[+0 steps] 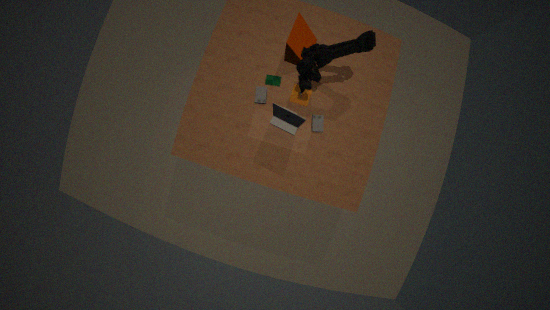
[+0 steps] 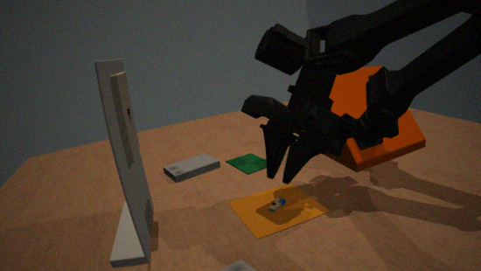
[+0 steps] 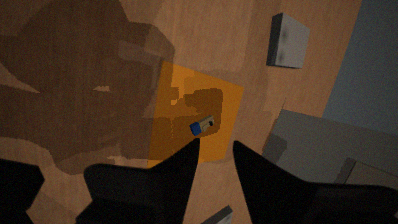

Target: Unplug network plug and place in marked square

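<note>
The network plug is 4 cm below my gripper tip, 1 cm to the left of it and 1 cm ahead of it. From my gripper tip the other things lie so: green patch (19 cm to the right, 4 cm below, 2 cm behind); grey upright panel (21 cm ahead, 7 cm above, 3 cm to the right); yellow marked square (4 cm below, 1 cm to the left, 1 cm ahead).
</note>
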